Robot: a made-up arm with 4 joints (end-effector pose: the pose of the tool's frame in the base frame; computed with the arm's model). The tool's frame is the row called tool. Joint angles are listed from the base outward.
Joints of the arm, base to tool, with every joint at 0 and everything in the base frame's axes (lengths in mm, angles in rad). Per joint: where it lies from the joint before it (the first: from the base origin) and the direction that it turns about. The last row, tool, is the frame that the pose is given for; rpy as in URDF.
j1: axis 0 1 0 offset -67.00 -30.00 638.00
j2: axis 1 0 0 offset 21.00 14.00 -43.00
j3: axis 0 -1 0 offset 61.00 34.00 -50.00
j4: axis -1 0 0 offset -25.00 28.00 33.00
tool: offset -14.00 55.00 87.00 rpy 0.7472 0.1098 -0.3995
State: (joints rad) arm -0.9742 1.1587 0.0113 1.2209
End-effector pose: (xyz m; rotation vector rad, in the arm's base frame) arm -0.1176 0.0851 0.7242 0.8526 -0.9838 -0.0524
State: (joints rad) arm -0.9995 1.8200 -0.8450 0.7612
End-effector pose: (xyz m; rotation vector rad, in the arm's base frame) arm -0.1053 -0.0731 0.7809 1.1965 -0.0365 1.0201
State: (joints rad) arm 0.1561 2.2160 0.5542 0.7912
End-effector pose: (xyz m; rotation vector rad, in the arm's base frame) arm -0.0316 -0.0948 0.7348 2.0537 0.0623 -1.1975
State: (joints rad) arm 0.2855 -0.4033 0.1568 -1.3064
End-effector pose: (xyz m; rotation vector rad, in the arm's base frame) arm -0.0395 -0.0028 0.6375 1.6148 0.3134 -0.5079
